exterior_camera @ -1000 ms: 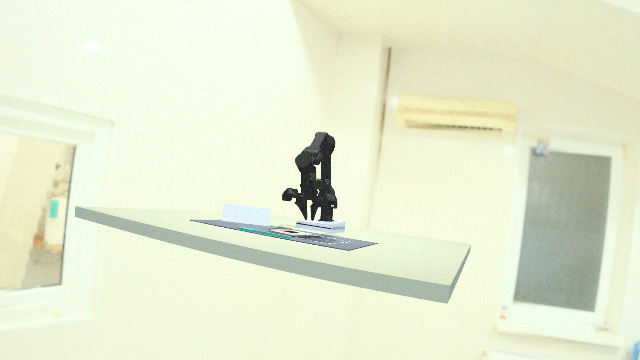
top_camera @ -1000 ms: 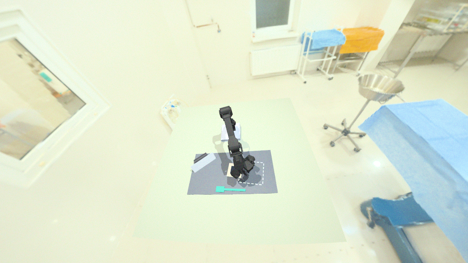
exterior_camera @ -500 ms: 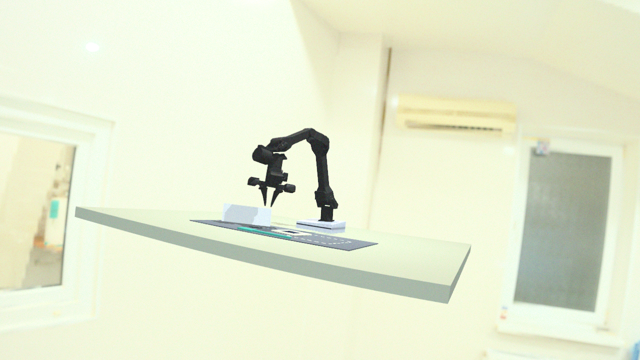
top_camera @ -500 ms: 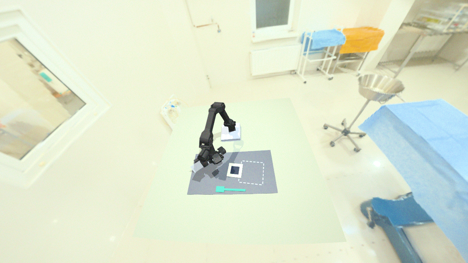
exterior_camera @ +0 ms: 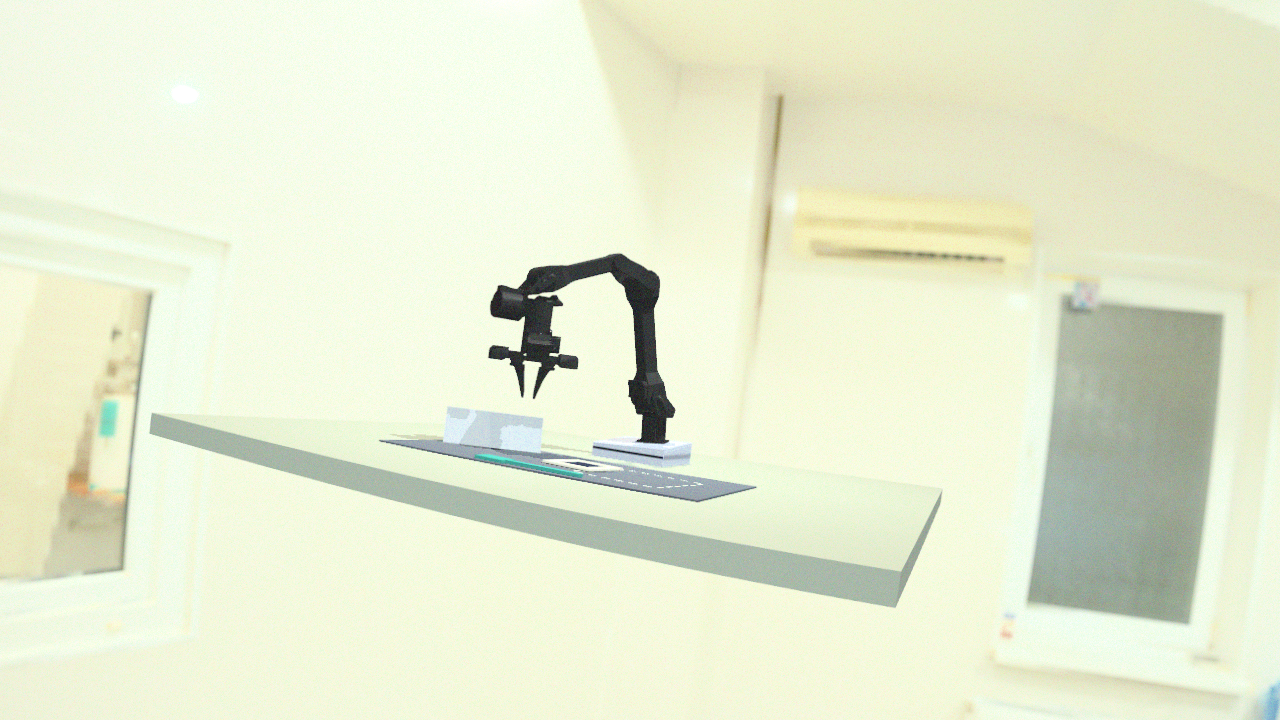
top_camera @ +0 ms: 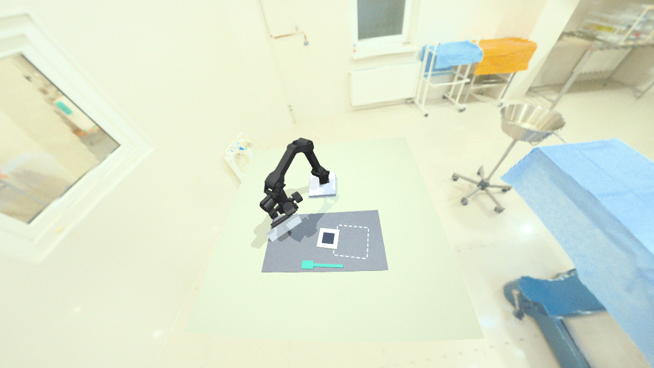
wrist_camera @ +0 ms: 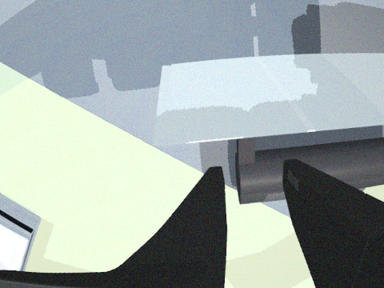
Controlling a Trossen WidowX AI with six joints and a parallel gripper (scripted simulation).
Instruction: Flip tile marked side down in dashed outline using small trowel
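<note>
Now: gripper tip 80 mm above the trowel and 50 mm to the left of it. The rest, counted from my gripper tip: grey mat: 150 mm to the left, 140 mm ahead, 130 mm below; then white tile: 180 mm to the left, 140 mm ahead, 110 mm below; then teal flat tool: 270 mm ahead, 110 mm to the left, 110 mm below.
</note>
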